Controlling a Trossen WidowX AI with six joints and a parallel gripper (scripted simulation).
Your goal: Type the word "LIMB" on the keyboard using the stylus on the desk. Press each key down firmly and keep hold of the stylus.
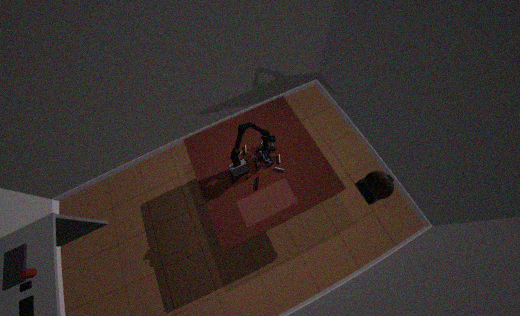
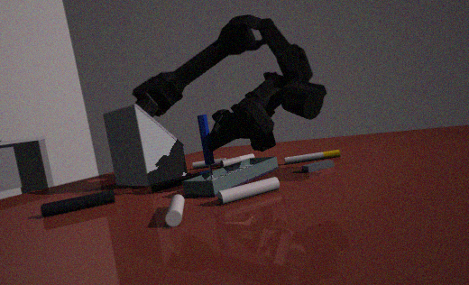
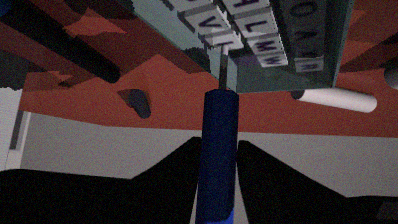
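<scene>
Right now my gripper tip is 1 cm above the blue stylus. Round my gripper tip: dark blue-capped pen: 11 cm behind, 6 cm below, 5 cm to the left; L key: 6 cm below, 2 cm ahead, 1 cm to the left; M key: 6 cm below, 2 cm ahead, 1 cm to the right.
</scene>
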